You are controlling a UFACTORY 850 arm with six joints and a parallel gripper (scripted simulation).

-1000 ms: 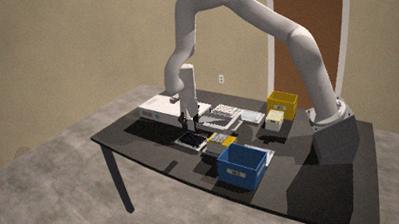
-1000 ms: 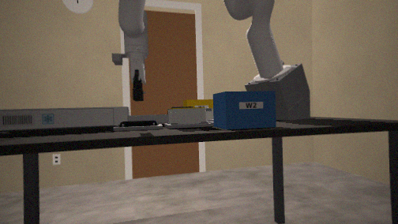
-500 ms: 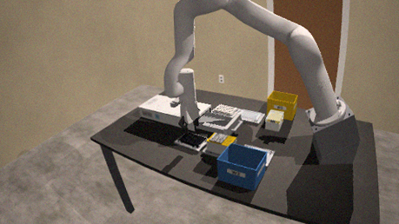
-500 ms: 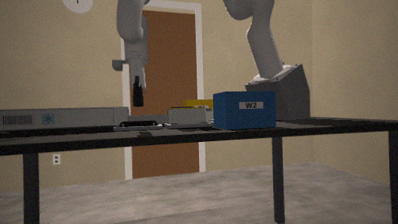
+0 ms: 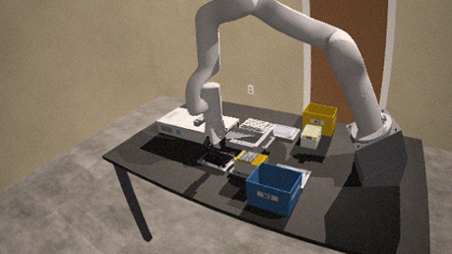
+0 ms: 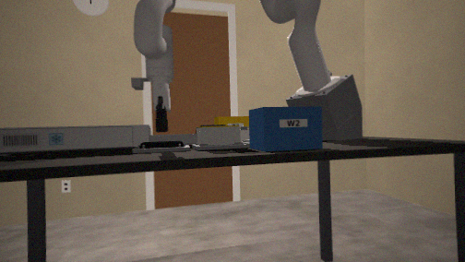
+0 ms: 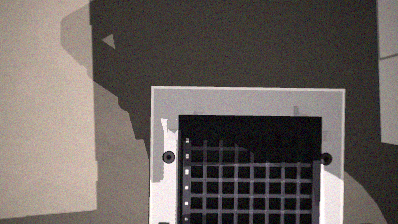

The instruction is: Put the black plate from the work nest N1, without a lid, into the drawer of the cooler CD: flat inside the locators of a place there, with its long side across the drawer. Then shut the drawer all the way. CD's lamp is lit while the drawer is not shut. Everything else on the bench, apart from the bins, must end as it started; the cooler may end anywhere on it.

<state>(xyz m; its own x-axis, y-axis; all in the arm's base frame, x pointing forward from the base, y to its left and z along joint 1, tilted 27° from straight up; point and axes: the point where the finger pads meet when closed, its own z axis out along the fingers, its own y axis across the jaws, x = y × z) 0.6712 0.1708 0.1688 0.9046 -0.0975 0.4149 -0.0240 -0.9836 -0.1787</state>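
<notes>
My gripper is now 5 cm above the black plate. Also, from my hand: drawer: 3 cm behind, 19 cm to the right, 3 cm below; then yellow-framed rack: 19 cm behind, 1 cm to the right, 1 cm below; then work nest N1: 6 cm below.
</notes>
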